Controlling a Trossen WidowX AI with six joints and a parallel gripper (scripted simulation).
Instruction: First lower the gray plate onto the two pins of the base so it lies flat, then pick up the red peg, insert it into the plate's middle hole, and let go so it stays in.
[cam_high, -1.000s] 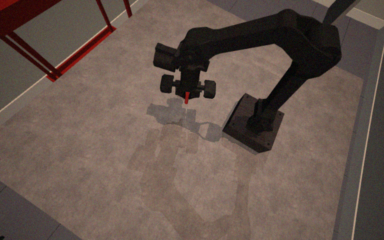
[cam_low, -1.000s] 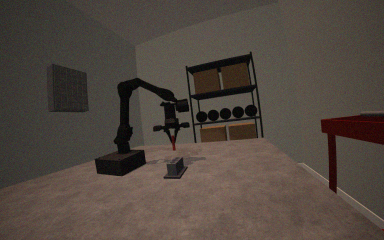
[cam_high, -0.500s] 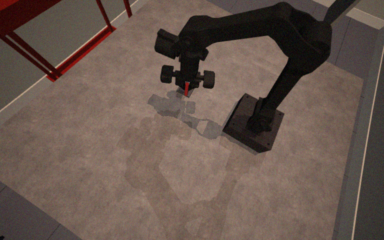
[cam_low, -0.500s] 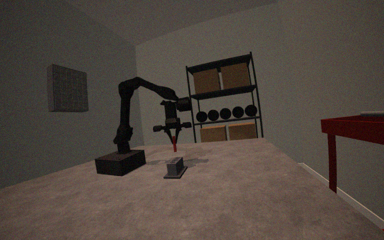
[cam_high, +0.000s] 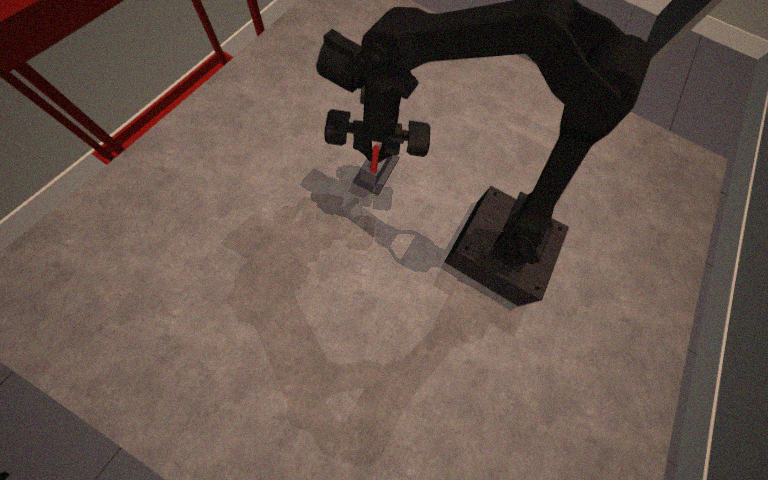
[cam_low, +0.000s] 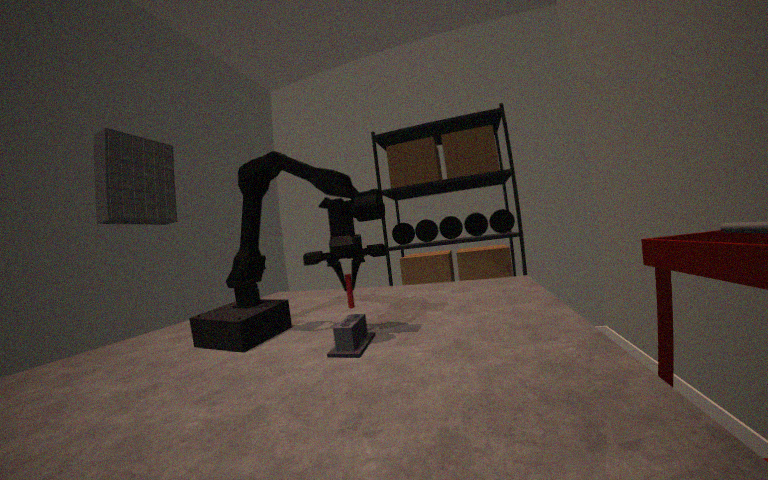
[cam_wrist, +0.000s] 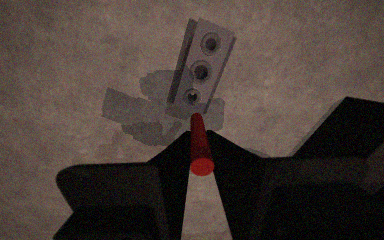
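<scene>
My gripper tip is 7 cm above the gray plate, 5 cm to the left of it and 2 cm short of it. From my gripper tip the other things lie so: flat dark base: 11 cm below, 5 cm to the right, 2 cm ahead; red peg: right at my gripper tip.
</scene>
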